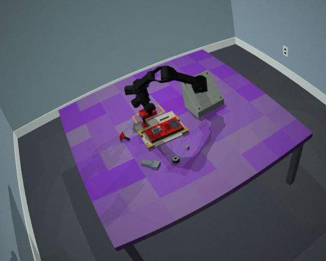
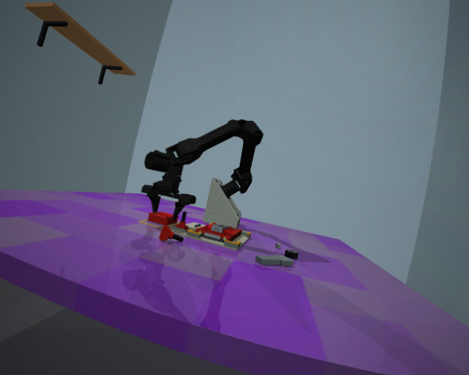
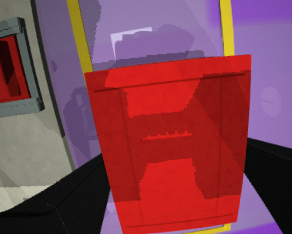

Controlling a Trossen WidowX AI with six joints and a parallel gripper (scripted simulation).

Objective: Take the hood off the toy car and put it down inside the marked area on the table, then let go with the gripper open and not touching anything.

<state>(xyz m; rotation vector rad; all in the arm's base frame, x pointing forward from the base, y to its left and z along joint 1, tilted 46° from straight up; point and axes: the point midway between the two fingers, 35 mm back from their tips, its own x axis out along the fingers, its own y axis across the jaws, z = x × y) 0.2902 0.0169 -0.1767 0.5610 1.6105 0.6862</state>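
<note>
Right now the hood is right at my gripper tip. Also, from my gripper tip: black wheel 20 mm ahead, 440 mm to the left.
</note>
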